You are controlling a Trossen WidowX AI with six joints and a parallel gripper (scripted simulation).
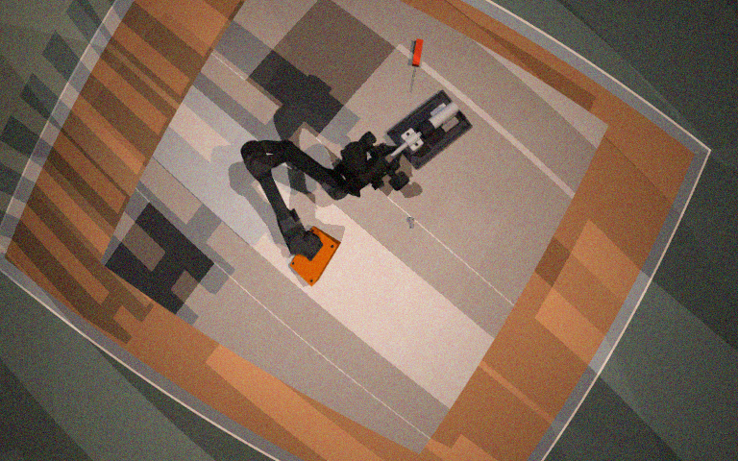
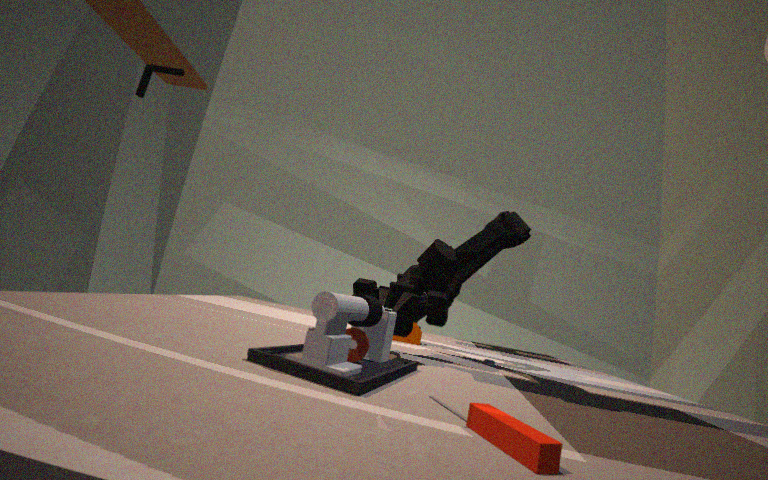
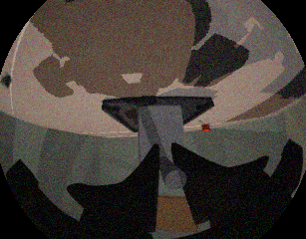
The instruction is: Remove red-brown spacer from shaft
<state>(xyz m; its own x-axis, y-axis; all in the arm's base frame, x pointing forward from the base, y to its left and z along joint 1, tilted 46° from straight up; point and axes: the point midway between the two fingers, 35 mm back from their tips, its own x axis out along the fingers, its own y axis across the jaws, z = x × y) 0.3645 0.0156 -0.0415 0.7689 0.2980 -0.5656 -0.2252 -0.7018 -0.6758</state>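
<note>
Right now the light shaft is 6 cm ahead of my gripper tip, 1 cm to the right of it and 2 cm above it. The rest, counted from my gripper tip: small grey piece (15 cm behind, 16 cm to the right, 6 cm below); then dark spacer (10 cm ahead, 2 cm to the right, 2 cm above); then red-brown spacer (10 cm ahead, 2 cm to the right, 3 cm below).
</note>
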